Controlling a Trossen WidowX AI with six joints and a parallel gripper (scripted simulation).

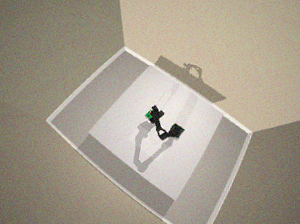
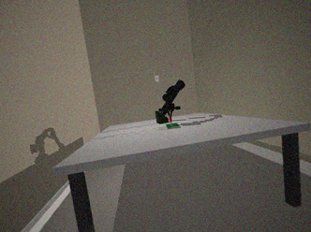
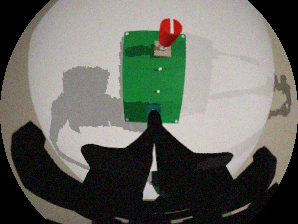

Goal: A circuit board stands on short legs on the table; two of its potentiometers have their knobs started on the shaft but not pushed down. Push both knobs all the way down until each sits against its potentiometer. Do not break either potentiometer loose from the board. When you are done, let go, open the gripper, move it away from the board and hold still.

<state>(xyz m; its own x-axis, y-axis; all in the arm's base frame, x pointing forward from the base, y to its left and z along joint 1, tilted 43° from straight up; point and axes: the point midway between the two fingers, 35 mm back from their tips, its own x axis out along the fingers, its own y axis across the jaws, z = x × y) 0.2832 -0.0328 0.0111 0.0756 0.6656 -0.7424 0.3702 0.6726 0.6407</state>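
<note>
My gripper tip is 90 mm short of the red knob, 40 mm to the left of it and 10 mm below it. The rest, counted from my gripper tip: potentiometer: 90 mm ahead, 40 mm to the right, 10 mm below.
</note>
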